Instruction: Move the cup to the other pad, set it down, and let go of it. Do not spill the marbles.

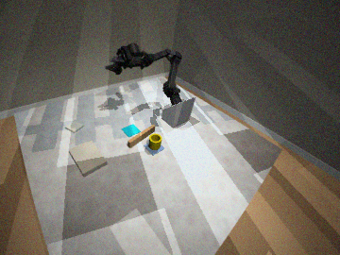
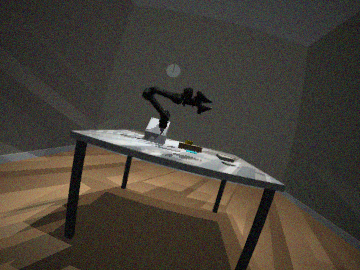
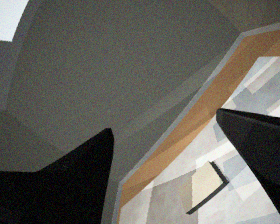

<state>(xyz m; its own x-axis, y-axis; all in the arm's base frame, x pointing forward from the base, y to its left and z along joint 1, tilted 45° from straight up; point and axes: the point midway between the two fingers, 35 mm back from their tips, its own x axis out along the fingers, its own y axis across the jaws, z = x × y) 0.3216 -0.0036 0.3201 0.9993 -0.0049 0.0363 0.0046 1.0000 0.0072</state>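
My gripper tip is now 10 cm past the yellow cup, 33 cm to the right of it and 36 cm above it. From my gripper tip the other things lie so: small tile: 21 cm ahead, 8 cm to the right, 39 cm below; wooden bar: 7 cm behind, 23 cm to the left, 38 cm below; teal pad: 6 cm behind, 14 cm to the left, 40 cm below.
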